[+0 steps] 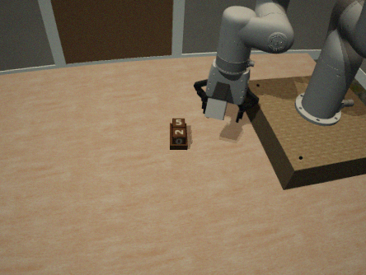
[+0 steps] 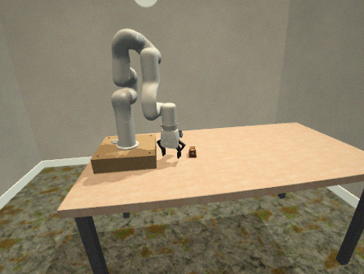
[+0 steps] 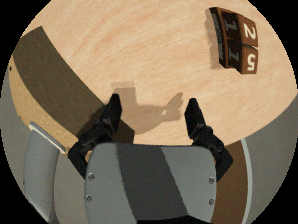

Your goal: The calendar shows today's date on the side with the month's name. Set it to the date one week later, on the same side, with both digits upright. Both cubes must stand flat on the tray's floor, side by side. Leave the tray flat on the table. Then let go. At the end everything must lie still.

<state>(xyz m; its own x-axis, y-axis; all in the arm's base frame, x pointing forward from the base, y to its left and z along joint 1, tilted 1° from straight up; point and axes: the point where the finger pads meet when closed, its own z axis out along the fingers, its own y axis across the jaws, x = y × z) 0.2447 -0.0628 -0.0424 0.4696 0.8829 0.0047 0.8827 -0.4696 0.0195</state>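
The cube lies 130 mm ahead of my hand, 70 mm to the left of it and 10 mm below it. Also, from my hand: brown tray: 130 mm ahead, 50 mm to the left, 20 mm below.
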